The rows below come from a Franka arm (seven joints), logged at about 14 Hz.
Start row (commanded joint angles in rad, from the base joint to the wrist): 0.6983 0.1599 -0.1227 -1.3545 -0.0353 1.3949 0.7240
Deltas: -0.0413 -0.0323 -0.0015 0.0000 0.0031 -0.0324 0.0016; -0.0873 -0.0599 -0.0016 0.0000 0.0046 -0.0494 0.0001; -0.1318 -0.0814 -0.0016 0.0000 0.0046 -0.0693 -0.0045; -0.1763 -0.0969 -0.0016 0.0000 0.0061 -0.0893 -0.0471; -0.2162 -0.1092 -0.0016 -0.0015 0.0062 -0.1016 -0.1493; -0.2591 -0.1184 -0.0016 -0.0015 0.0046 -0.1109 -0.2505; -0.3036 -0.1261 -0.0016 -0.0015 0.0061 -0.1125 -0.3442; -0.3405 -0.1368 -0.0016 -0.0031 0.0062 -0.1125 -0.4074; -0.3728 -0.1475 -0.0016 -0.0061 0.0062 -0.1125 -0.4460; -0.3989 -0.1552 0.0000 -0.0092 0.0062 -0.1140 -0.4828
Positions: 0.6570 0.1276 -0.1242 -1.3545 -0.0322 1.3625 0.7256; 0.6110 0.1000 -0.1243 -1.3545 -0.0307 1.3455 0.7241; 0.5665 0.0785 -0.1243 -1.3545 -0.0307 1.3256 0.7195; 0.5220 0.0630 -0.1243 -1.3545 -0.0292 1.3056 0.6769; 0.4821 0.0507 -0.1243 -1.3560 -0.0291 1.2933 0.5747; 0.4392 0.0415 -0.1243 -1.3560 -0.0307 1.2840 0.4735; 0.3947 0.0338 -0.1243 -1.3560 -0.0292 1.2824 0.3798; 0.3578 0.0231 -0.1243 -1.3576 -0.0291 1.2824 0.3166; 0.3255 0.0124 -0.1243 -1.3606 -0.0291 1.2824 0.2780; 0.2994 0.0047 -0.1227 -1.3637 -0.0291 1.2809 0.2412
